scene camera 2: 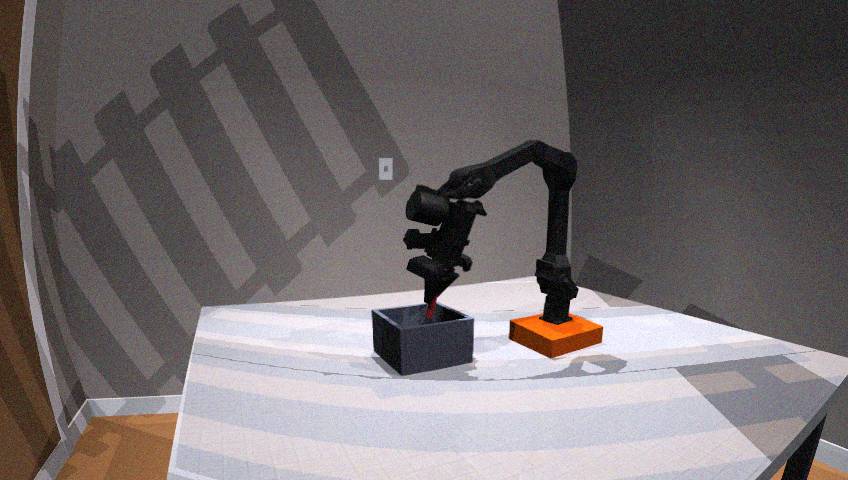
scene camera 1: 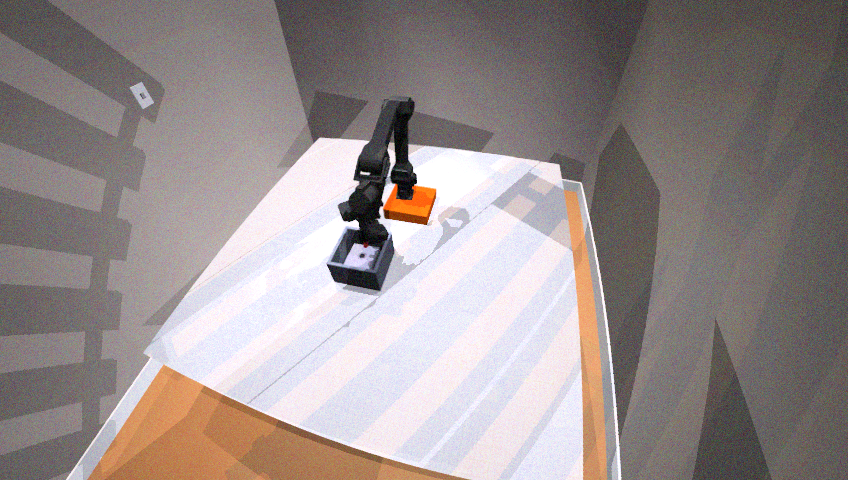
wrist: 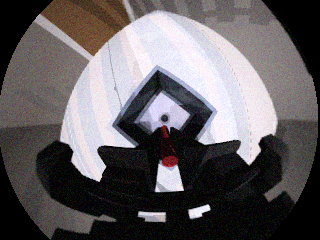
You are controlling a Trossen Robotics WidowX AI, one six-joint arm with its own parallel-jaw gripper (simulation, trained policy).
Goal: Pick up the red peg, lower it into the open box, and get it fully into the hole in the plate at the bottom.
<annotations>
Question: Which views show the dark box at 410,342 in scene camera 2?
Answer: Scene camera 2, scene camera 1 and the wrist view: all of them.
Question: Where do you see a dark box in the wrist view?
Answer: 201,113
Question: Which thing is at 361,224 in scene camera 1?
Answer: The gripper.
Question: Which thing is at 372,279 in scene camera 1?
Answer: A dark box.
</annotations>
